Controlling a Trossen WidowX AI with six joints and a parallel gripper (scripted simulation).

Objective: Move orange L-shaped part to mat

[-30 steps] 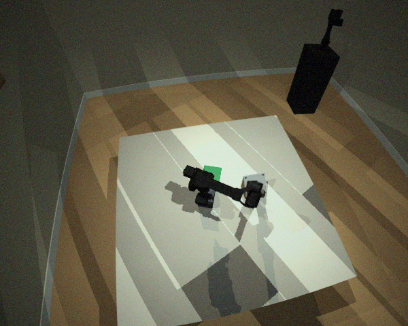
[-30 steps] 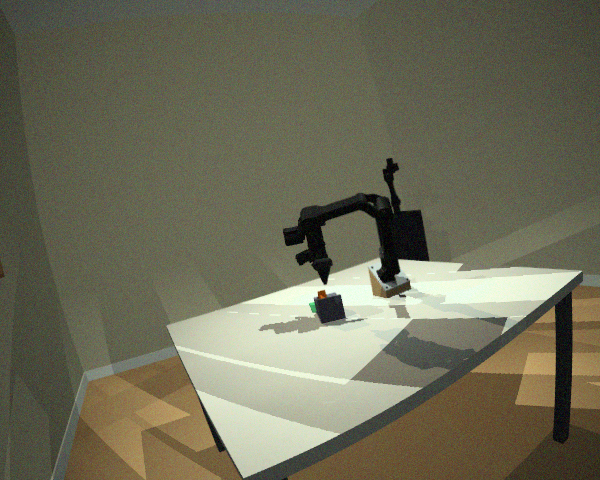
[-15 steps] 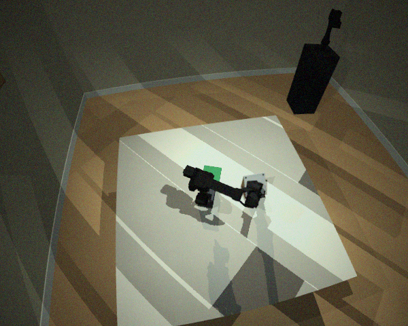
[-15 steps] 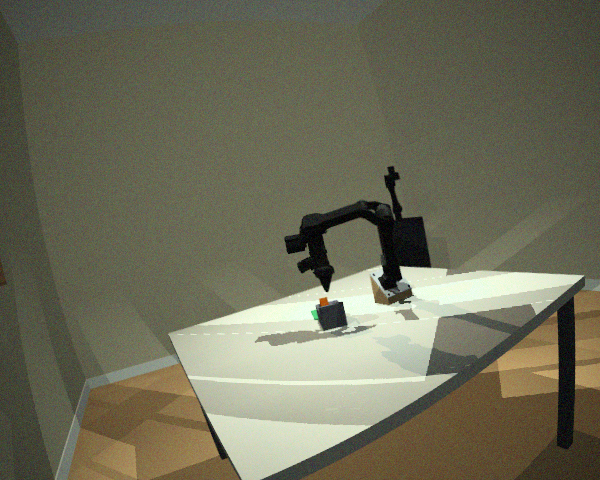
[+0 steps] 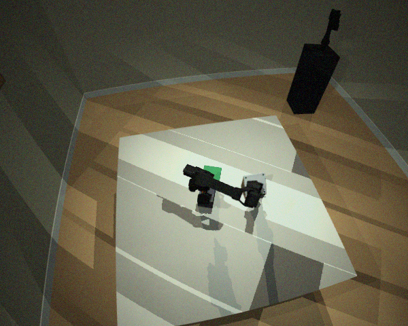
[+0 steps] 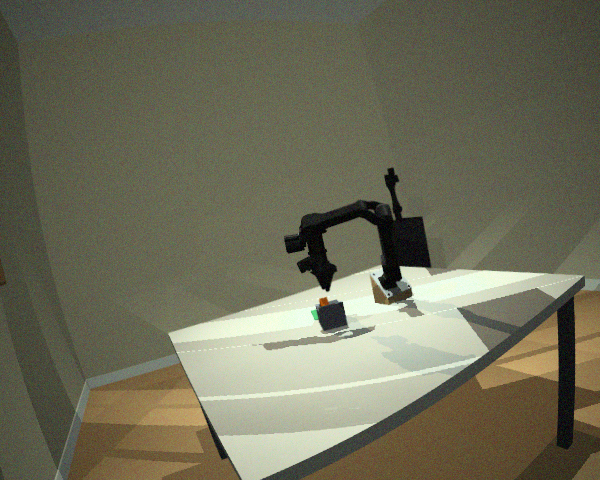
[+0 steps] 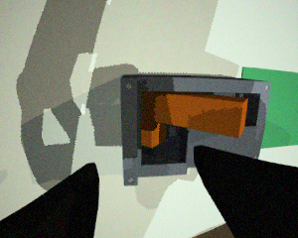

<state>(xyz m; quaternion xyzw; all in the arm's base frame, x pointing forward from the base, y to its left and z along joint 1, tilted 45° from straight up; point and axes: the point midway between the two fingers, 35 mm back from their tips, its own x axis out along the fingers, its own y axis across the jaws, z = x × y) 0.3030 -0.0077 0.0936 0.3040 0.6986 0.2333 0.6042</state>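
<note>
Now: gripper tip 100 mm above the orange l-shaped part, 30 mm to the left of it and 20 mm past it. The rest, counted from my gripper tip: green mat: 210 mm to the right, 160 mm below, 60 mm behind.
</note>
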